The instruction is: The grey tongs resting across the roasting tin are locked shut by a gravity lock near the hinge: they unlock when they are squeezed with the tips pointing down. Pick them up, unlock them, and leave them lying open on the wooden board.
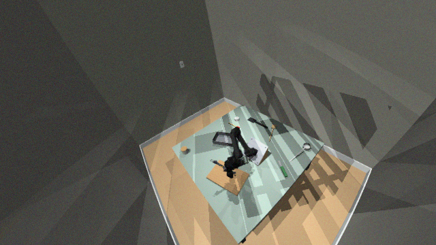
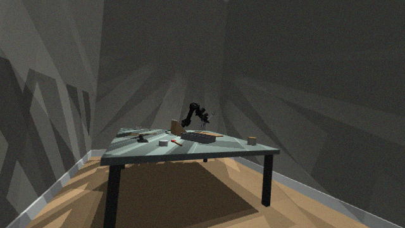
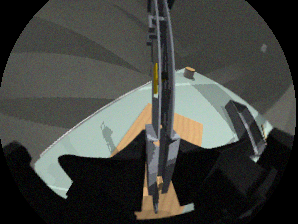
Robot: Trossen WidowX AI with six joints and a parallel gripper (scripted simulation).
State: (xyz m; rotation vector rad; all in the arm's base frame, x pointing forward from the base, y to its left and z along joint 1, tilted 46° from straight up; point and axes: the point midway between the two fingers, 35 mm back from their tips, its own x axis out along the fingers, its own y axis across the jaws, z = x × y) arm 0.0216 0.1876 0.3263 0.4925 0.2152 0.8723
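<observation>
My gripper tip is 10 mm short of the wooden board, 30 mm to the left of it and 150 mm above it. Round my gripper tip: black spatula 270 mm ahead, 860 mm to the right, 150 mm below; green-handled tool 340 mm behind, 440 mm to the right, 150 mm below; roasting tin 360 mm ahead, 360 mm to the right, 130 mm below.
</observation>
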